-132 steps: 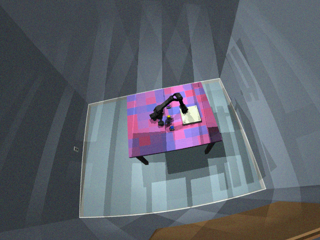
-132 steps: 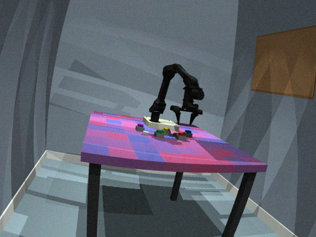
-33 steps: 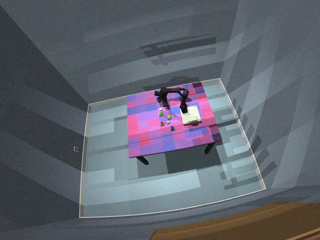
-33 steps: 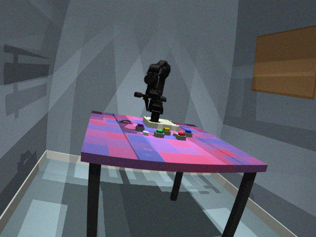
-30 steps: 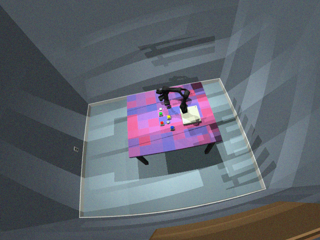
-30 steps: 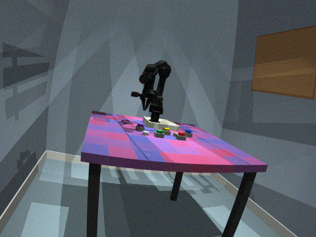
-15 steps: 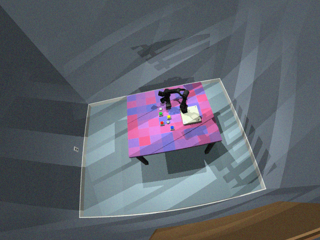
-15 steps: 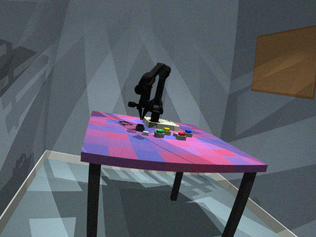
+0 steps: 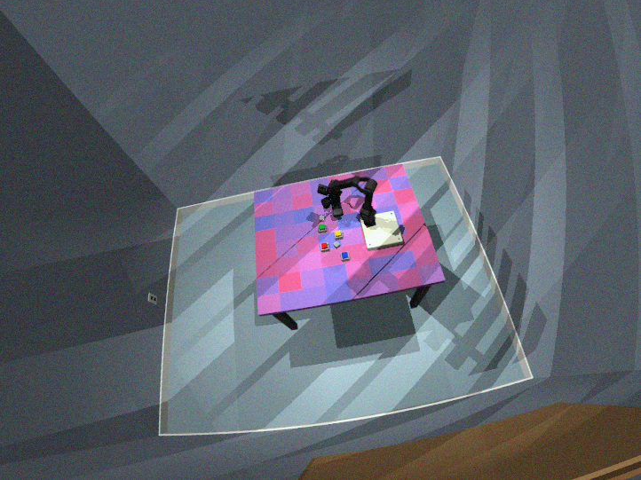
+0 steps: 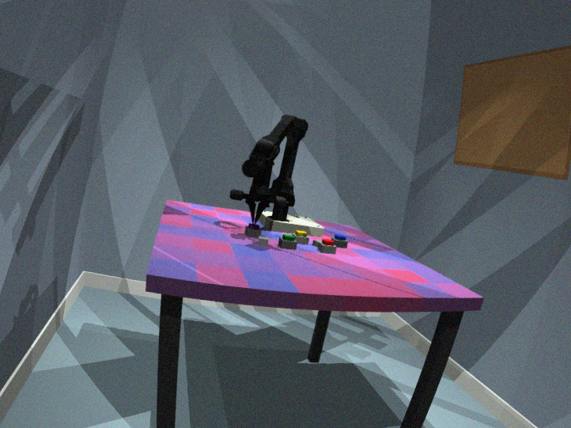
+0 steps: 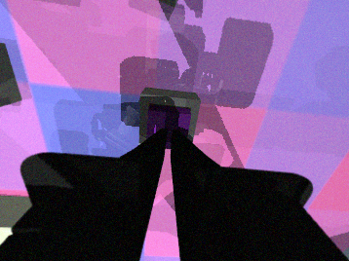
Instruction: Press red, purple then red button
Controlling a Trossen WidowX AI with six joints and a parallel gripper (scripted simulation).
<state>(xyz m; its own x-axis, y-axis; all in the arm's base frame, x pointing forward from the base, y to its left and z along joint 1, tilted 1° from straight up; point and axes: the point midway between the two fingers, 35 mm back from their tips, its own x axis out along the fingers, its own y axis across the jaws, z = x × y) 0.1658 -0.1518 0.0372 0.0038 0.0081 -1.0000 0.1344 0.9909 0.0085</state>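
Right now my gripper tip is 10 mm above the purple button. Also, from my gripper tip: green button 130 mm ahead, 80 mm to the left, 10 mm below; then yellow button 40 mm ahead, 160 mm to the left, 10 mm below; then red button 150 mm ahead, 210 mm to the left, 10 mm below.
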